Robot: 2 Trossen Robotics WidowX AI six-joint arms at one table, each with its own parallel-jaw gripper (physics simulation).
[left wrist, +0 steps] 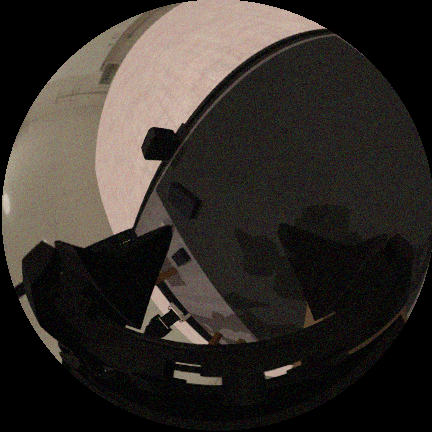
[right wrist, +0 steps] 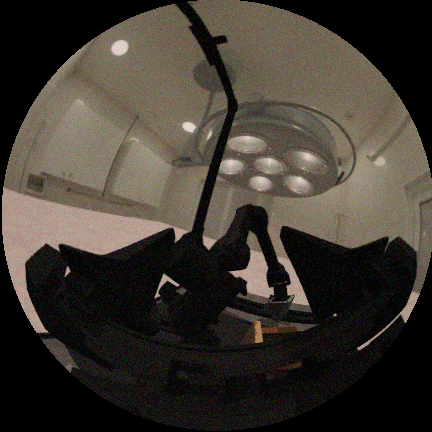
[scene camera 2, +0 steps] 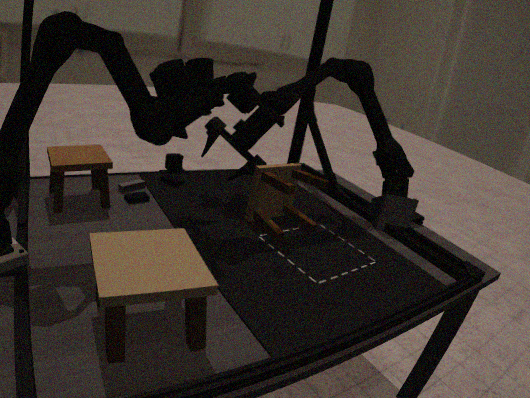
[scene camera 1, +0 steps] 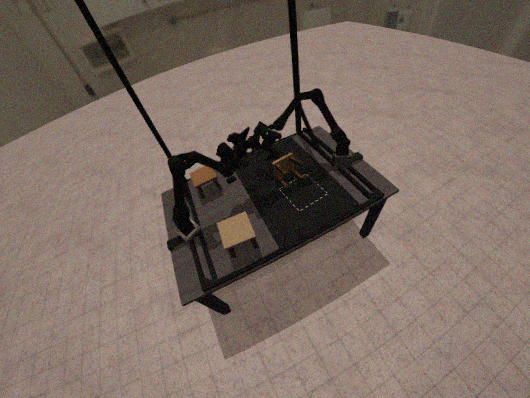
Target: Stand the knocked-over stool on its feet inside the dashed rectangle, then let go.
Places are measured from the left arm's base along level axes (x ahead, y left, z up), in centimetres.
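Pixels of known places: left gripper, fingertip midpoint: [left wrist: 225, 229] [scene camera 2: 214, 168] [scene camera 1: 259, 156]; right gripper, fingertip midpoint: [right wrist: 228, 232] [scene camera 1: 254, 127]; left arm's base, link origin: [right wrist: 280, 298] [scene camera 2: 395, 199] [scene camera 1: 342, 154]; right arm's base, link origin: [left wrist: 174, 314] [scene camera 1: 187, 229].
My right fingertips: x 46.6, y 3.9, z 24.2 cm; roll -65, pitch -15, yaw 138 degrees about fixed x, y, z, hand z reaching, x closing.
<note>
For each thing: its top centre in the pictures, then the offset to it from my right fingertips. "spot": a spot on its surface instead.
- knocked-over wooden stool, top centre: [scene camera 2: 293, 172] [right wrist: 281, 343] [scene camera 1: 287, 162] dx -15.3, dy +6.7, dz -18.5 cm
- white dashed rectangle, surface spot: [scene camera 2: 319, 282] [scene camera 1: 300, 210] spot: dx -21.0, dy +28.9, dz -31.8 cm
- pale stool, top centre: [scene camera 2: 147, 257] [scene camera 1: 235, 229] dx +7.4, dy +45.9, dz -20.5 cm
- orange-brown stool, top centre: [scene camera 2: 78, 154] [scene camera 1: 202, 174] dx +33.6, dy +9.8, dz -20.9 cm
The knocked-over wooden stool [scene camera 1: 283, 159] [scene camera 2: 272, 201] [right wrist: 258, 332] lies on its side on the black mat, seat upright on edge, legs pointing toward the front right in scene camera 2. Its lower leg ends reach the back edge of the white dashed rectangle [scene camera 1: 300, 210] [scene camera 2: 318, 282]. My left gripper [scene camera 2: 217, 166] [left wrist: 225, 229] is open and empty, above the mat and left of the stool's seat in scene camera 2. My right gripper is open and empty, higher up, tilted upward; its fingers are hard to make out in the dark scene views.
A pale stool [scene camera 1: 236, 230] [scene camera 2: 150, 262] stands at the front left; an orange-brown stool [scene camera 1: 203, 175] [scene camera 2: 80, 156] stands at the back left. Small blocks [scene camera 2: 136, 197] and a black box [scene camera 2: 174, 162] lie toward the back. The two arms are close together above the back of the table.
</note>
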